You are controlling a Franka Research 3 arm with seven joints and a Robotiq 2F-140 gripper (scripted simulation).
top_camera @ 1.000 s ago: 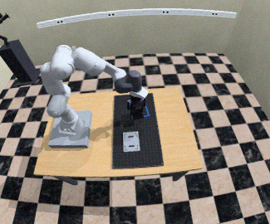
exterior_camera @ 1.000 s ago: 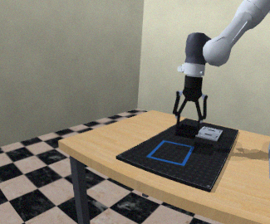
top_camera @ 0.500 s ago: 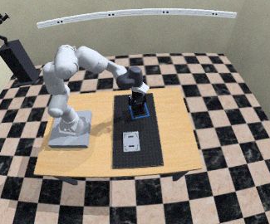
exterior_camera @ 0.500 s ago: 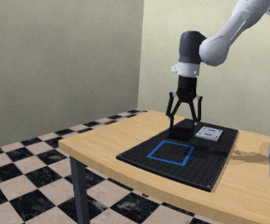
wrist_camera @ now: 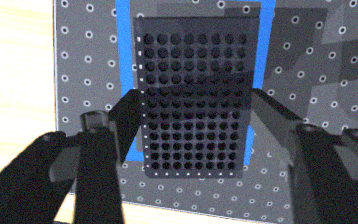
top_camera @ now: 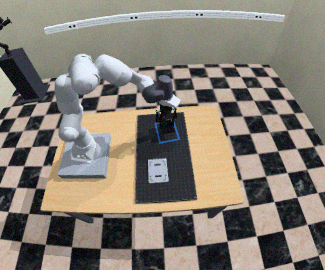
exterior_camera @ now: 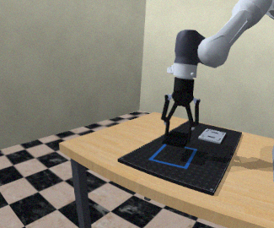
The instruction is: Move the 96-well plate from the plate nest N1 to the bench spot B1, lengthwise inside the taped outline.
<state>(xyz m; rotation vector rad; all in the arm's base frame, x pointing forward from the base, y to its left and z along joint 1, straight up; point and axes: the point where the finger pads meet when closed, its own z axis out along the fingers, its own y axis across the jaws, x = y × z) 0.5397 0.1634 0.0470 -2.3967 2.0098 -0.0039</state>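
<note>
Now: hand 20 mm above the 96-well plate. The rest, counted from my hand: white plate nest (320 mm to the right, 80 mm below, 80 mm behind).
</note>
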